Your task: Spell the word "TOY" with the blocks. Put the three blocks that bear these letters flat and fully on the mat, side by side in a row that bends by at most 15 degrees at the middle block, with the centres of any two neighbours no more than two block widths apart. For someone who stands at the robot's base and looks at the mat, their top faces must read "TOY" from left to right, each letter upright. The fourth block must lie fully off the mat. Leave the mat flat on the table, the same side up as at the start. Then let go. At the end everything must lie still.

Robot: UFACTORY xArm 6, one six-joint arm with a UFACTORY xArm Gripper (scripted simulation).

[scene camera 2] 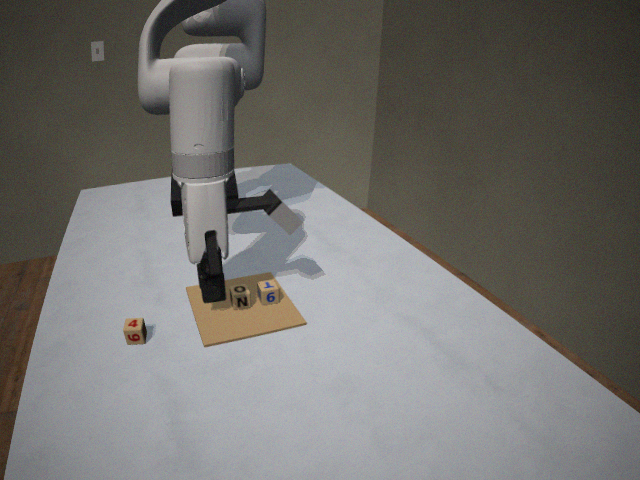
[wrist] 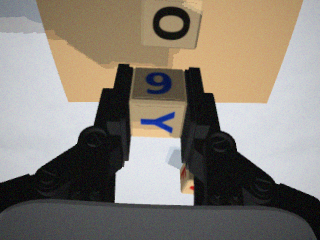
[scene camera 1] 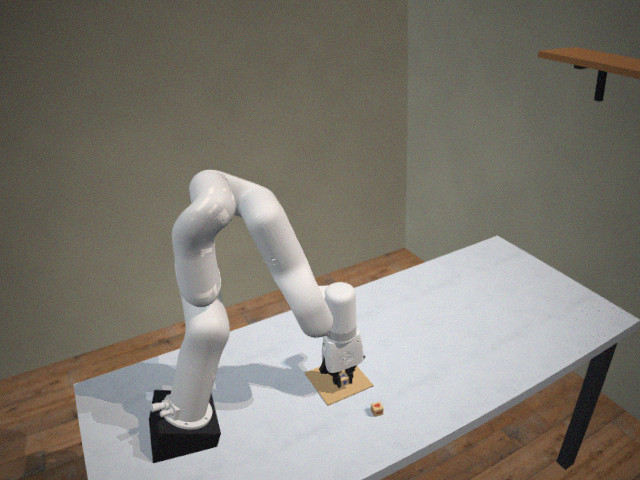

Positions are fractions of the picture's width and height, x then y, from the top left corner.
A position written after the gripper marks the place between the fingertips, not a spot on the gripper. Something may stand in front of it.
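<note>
The gripper (scene camera 2: 0.33,0.61) and (wrist: 0.49,0.36). A tan mat (scene camera 2: 0.34,0.67), (wrist: 0.75,0.24) and (scene camera 1: 0.51,0.80).
</note>
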